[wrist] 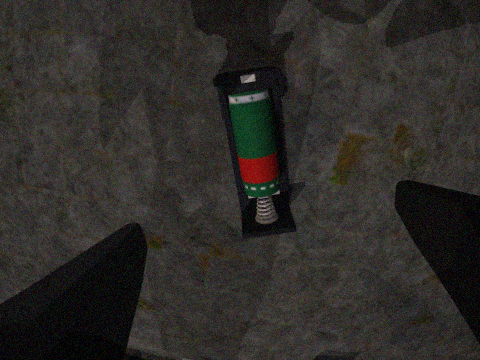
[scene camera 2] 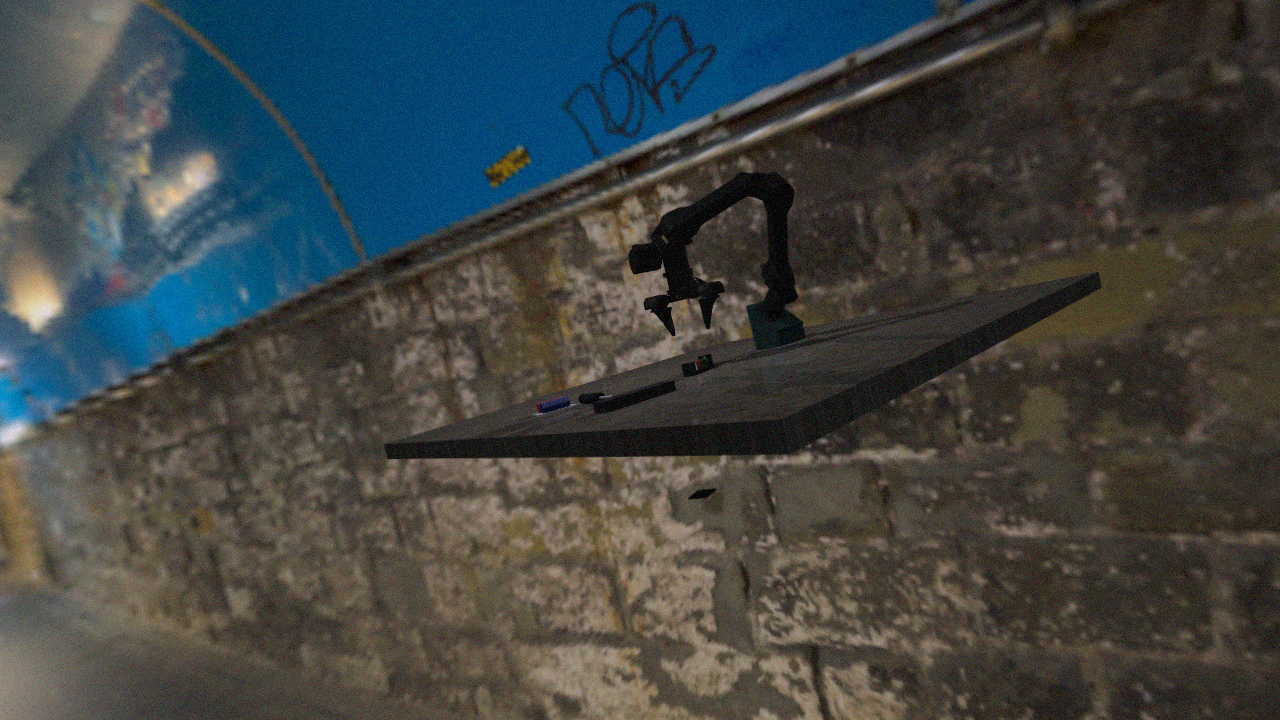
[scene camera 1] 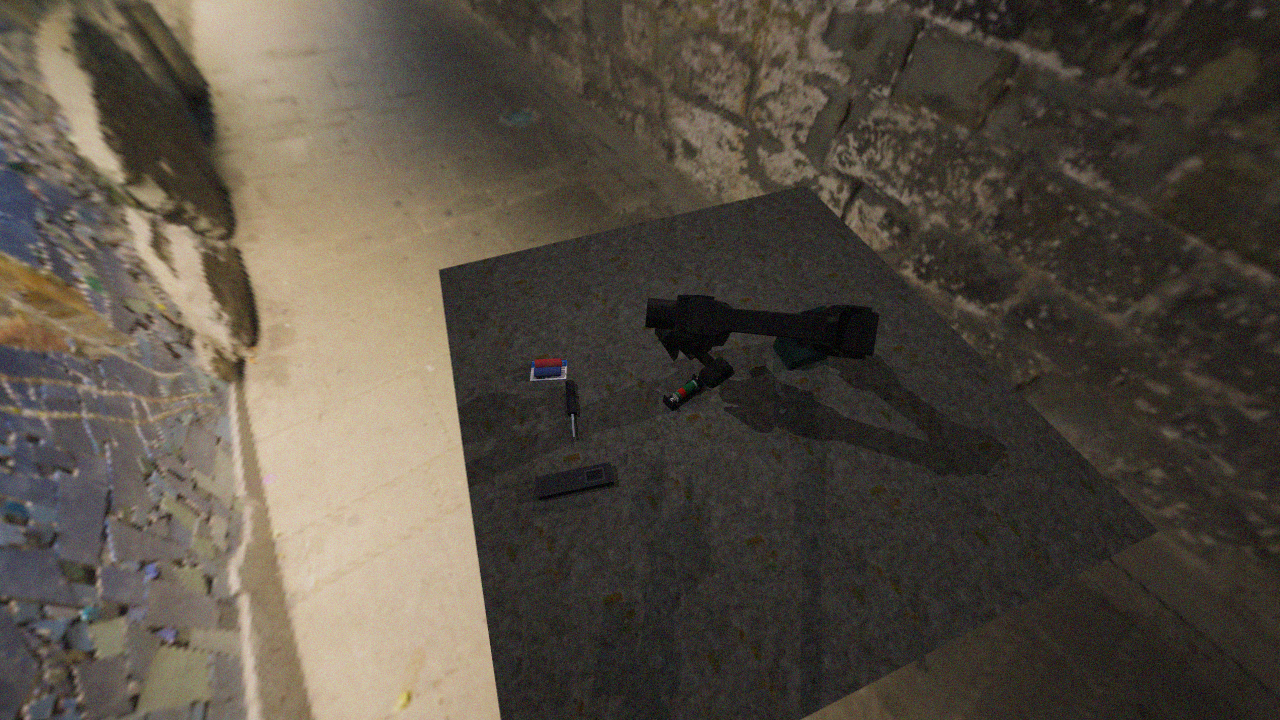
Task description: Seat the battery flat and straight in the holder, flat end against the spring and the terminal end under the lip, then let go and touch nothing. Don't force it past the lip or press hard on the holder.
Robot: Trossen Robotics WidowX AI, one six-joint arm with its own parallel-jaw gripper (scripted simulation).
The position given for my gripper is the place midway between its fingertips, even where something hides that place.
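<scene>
I see my gripper [scene camera 2: 690,332], open and holding nothing, and with it a black remote [scene camera 2: 616,402]. Scene camera 1 gives me both as well, the gripper [scene camera 1: 687,372] and the remote [scene camera 1: 587,478]. In the wrist view I find my gripper [wrist: 271,215].
</scene>
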